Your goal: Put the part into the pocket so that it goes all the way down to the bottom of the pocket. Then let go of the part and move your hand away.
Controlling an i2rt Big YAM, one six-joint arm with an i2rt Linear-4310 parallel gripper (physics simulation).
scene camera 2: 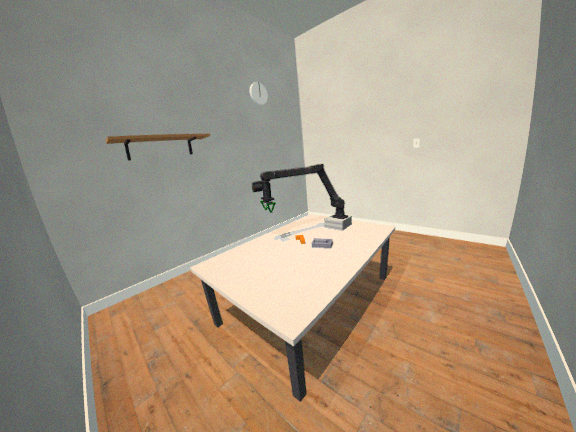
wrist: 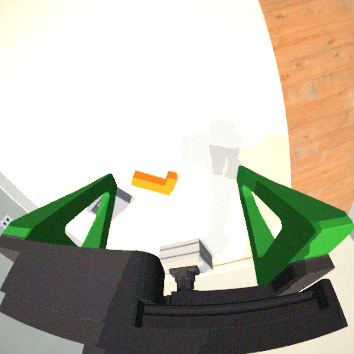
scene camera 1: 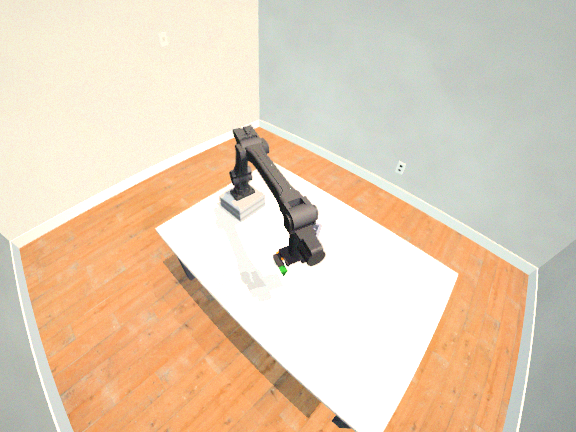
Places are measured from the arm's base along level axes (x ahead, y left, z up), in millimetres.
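Pixels of known places: gripper, fingertip midpoint: (scene camera 2: 268, 211) (wrist: 173, 175) (scene camera 1: 295, 269); arm's base, link origin: (scene camera 2: 340, 217) (wrist: 184, 269) (scene camera 1: 242, 192).
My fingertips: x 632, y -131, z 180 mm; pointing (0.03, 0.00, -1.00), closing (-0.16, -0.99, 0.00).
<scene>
For each thing: its top centre in the pictures, then the offset to it from my fingertips. Level surfaces: height alone.
- orange L-shaped part, top centre: (wrist: 152, 182) (scene camera 2: 299, 237) 178 mm back, 114 mm left, 232 mm down
- grey block with the pocket, top centre: (wrist: 105, 207) (scene camera 2: 322, 240) 238 mm back, 291 mm left, 226 mm down
- white table, surface height: 262 mm down
The orange L-shaped part (scene camera 2: 300, 239) (wrist: 152, 184) lies flat on the table; in scene camera 1 the gripper hides most of it. The grey block with the pocket (scene camera 2: 322, 243) (wrist: 118, 204) stands apart from the part, on the table. In the wrist view the left finger covers some of the block, and its pocket is too small to make out. My gripper (scene camera 2: 268, 208) (wrist: 173, 175) has green fingers, points down and is wide open and empty, high above the table. In the wrist view the part shows between the fingertips, far below and towards the left one.
The arm's base stands on a grey layered pedestal (scene camera 1: 242, 205) (scene camera 2: 338, 222) (wrist: 184, 254) at one end of the white table (scene camera 1: 370, 310) (scene camera 2: 280, 280). A wooden shelf (scene camera 2: 160, 138) hangs on the wall, well away from the arm. The arm's shadow falls beside the part.
</scene>
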